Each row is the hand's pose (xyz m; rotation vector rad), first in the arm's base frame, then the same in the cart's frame.
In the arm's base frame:
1: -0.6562 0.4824 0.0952 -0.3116 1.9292 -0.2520
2: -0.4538 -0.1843 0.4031 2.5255 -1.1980 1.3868
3: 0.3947 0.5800 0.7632 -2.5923 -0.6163 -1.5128
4: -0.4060 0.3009 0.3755 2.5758 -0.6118 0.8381
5: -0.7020 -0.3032 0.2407 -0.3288 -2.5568 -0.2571
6: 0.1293 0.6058 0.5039 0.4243 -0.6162 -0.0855
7: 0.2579 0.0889 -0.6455 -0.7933 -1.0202 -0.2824
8: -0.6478 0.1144 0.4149 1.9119 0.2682 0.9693
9: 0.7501 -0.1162 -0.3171 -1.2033 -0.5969 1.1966
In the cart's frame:
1: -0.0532 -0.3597 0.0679 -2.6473 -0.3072 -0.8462
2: -0.3264 0.3497 0.1166 0.8120 2.0921 1.2876
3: -0.5322 0.0284 -1.0184 -0.0780 2.4379 0.0605
4: -0.2881 -0.0733 -0.1243 0.2578 1.7824 1.0947
5: -0.2093 0.3448 0.4139 -1.1322 0.9920 -2.4793
6: -0.3217 -0.1214 -0.7509 -1.2459 -0.2125 2.2205
7: 0.8296 0.3263 -0.4697 0.9670 1.4992 -2.2571
8: -0.3692 -0.0009 0.1637 -0.8762 1.8458 0.9686
9: 0.5884 0.7370 -0.8763 1.0408 0.1563 -1.3516

